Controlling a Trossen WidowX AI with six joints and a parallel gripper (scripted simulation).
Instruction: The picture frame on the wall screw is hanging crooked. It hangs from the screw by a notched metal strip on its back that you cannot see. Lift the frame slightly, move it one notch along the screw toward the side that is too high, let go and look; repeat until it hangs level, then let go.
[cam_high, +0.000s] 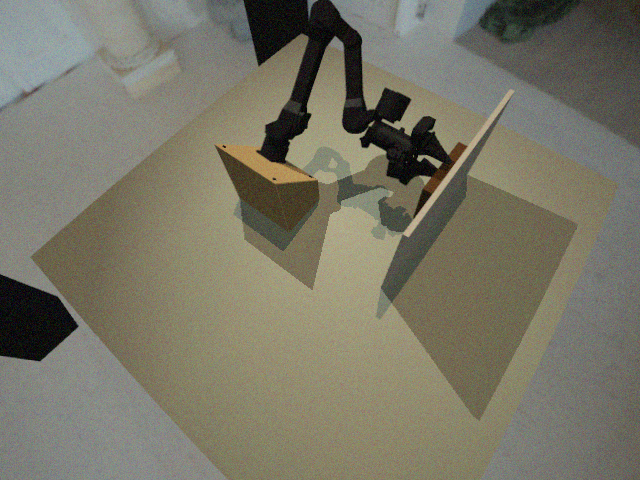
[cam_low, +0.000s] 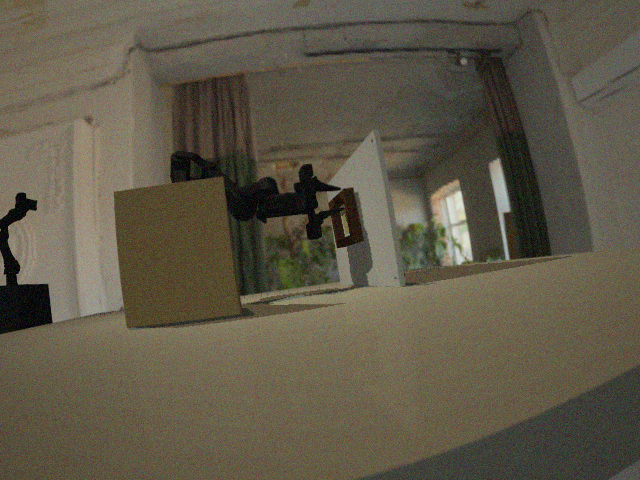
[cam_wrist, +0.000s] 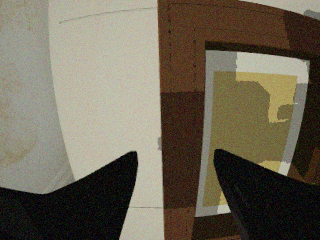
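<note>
Now: the brown picture frame 60 mm below my gripper tip. Also, from my gripper tip: white wall panel: 70 mm below, 20 mm ahead, 10 mm to the right.
</note>
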